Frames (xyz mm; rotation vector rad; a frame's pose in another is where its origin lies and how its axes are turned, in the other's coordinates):
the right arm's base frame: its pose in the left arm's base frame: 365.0 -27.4 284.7 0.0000 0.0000 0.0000
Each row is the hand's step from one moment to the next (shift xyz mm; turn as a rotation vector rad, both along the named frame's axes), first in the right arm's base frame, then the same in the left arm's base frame.
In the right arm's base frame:
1: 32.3 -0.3 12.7 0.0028 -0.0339 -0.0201
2: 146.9 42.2 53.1 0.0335 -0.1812 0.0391
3: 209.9 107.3 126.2 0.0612 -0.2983 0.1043
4: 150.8 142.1 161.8 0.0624 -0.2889 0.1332
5: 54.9 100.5 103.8 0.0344 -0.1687 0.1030
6: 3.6 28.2 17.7 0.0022 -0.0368 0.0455
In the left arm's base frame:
1: 32.3 -0.3 12.7 0.0028 -0.0339 -0.0201
2: 146.9 42.2 53.1 0.0335 -0.1812 0.0391
3: 209.9 107.3 126.2 0.0612 -0.2983 0.1043
4: 150.8 142.1 161.8 0.0624 -0.2889 0.1332
5: 54.9 100.5 103.8 0.0344 -0.1687 0.1030
6: 3.6 28.2 17.7 0.0022 -0.0368 0.0455

